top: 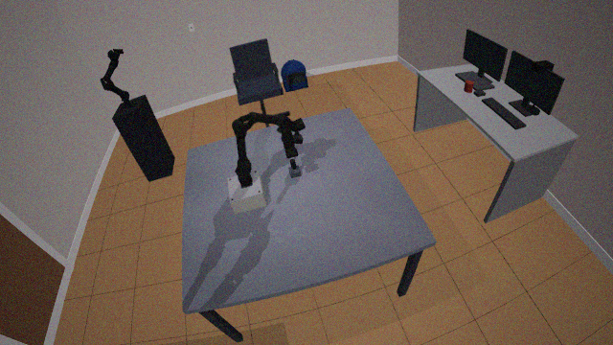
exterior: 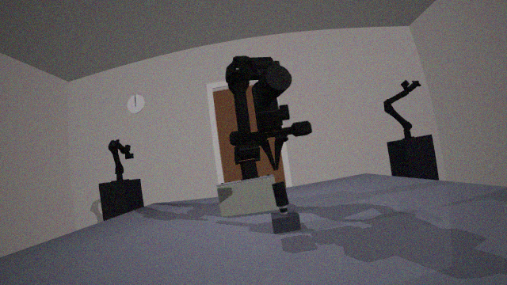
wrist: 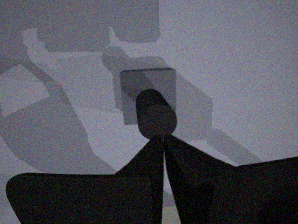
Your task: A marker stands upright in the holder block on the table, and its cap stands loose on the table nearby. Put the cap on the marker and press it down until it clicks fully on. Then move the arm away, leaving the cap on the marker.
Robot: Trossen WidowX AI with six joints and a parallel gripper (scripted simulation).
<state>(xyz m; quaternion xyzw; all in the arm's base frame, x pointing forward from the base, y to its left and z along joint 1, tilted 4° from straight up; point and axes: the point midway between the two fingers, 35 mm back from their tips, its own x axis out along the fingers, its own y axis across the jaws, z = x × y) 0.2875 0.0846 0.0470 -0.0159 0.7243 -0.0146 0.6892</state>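
Now: the dark marker cap 6 cm below my gripper tip. From my gripper tip the other things lie so: holder block 12 cm below.
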